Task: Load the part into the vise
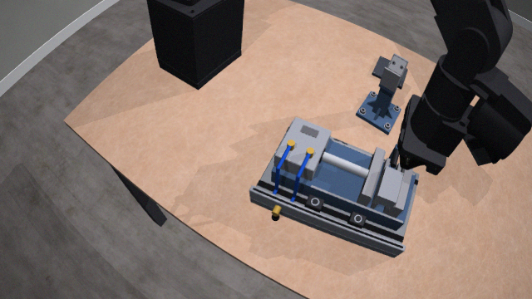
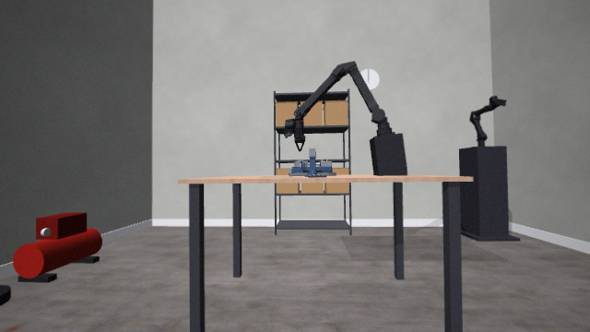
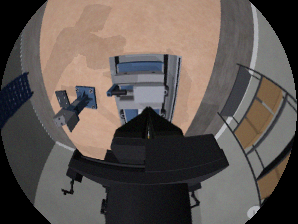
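Now: hand 80 mm above the grey part. Round my hand: moving jaw (100 mm below, 40 mm behind, 20 mm to the left); then fixed jaw (100 mm below, 20 mm to the left, 20 mm ahead); then work stop (80 mm below, 60 mm to the left, 10 mm behind).
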